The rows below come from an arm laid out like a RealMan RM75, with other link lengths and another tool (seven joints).
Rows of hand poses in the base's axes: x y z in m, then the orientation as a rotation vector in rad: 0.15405, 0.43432, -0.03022, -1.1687, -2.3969, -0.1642; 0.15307, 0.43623, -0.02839, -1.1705, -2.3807, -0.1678; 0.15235, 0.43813, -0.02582, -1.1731, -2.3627, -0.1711; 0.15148, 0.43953, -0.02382, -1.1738, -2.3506, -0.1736; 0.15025, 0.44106, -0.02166, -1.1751, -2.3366, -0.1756; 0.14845, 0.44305, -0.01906, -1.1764, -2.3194, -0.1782; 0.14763, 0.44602, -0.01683, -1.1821, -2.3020, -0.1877; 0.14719, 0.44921, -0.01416, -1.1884, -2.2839, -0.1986; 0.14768, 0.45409, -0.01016, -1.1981, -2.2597, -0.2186; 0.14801, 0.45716, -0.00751, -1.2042, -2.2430, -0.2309; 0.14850, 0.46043, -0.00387, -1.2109, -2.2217, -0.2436; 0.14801, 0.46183, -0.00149, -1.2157, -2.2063, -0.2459
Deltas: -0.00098, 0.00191, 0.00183, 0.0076, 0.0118, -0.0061; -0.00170, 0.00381, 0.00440, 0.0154, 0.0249, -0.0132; -0.00257, 0.00521, 0.00640, 0.0212, 0.0339, -0.0174; -0.00380, 0.00674, 0.00856, 0.0271, 0.0445, -0.0224; -0.00560, 0.00873, 0.01116, 0.0346, 0.0575, -0.0285; -0.00642, 0.01170, 0.01339, 0.0450, 0.0668, -0.0388; -0.00686, 0.01489, 0.01606, 0.0563, 0.0759, -0.0500; -0.00637, 0.01977, 0.02006, 0.0743, 0.0855, -0.0670; -0.00604, 0.02284, 0.02271, 0.0860, 0.0927, -0.0781; -0.00555, 0.02611, 0.02635, 0.0995, 0.1032, -0.0911; -0.00604, 0.02751, 0.02873, 0.1049, 0.1135, -0.0994
